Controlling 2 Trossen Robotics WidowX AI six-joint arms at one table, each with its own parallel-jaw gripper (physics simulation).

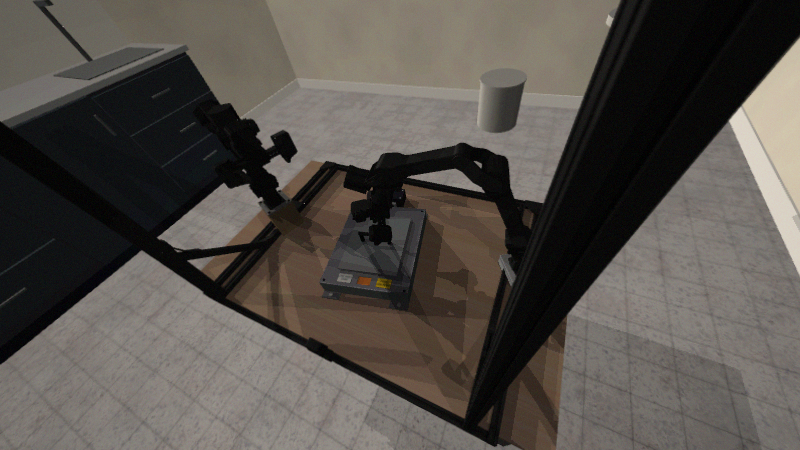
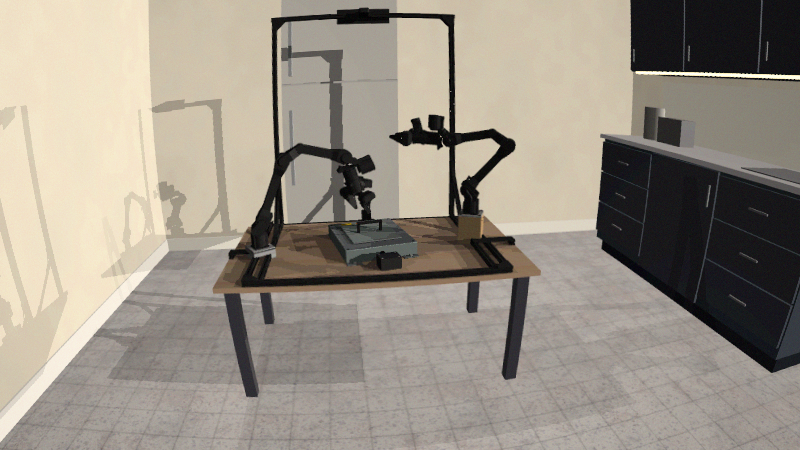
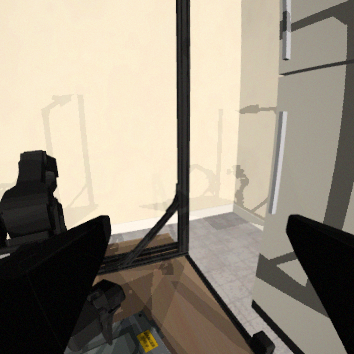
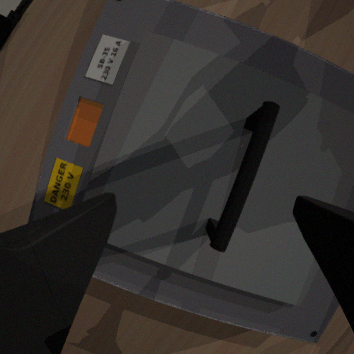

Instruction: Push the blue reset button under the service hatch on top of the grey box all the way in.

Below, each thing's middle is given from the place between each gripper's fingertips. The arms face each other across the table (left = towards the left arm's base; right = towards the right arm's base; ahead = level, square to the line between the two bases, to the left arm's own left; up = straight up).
Scene:
Right now the service hatch (image 1: 361,255) is 2 cm ahead of my right hand, 2 cm to the left of it and 7 cm below it.
I see the service hatch 370 mm below my left hand, 130 mm to the right of it and 120 mm ahead of it.

